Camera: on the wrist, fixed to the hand. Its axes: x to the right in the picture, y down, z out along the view.
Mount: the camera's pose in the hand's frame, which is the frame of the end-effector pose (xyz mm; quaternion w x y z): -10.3 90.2 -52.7 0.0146 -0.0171 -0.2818 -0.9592
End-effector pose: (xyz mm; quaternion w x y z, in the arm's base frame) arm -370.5 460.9 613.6 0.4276 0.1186 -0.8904 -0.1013
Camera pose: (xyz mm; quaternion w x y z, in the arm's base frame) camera -334.1 545.6 663.8 0.3398 -0.8200 0.0180 0.4603
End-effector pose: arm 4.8 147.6 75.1 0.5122 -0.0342 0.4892 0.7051
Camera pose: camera -82.4 102.6 112.5 0.8211 -0.2798 -0.1821 -0.4630
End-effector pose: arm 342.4 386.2 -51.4 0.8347 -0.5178 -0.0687 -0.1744
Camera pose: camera 362.0 378.0 -154.2 0.1833 0.0051 0.7299 0.6585
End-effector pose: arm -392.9 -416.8 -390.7 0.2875 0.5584 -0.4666 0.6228
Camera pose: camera -492.5 -403.6 -421.0 0.4796 0.6263 0.4371 -0.4320
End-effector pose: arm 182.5 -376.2 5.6 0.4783 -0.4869 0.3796 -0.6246
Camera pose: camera 152.6 -388.7 -94.2 0.4935 0.5554 0.5856 0.3242
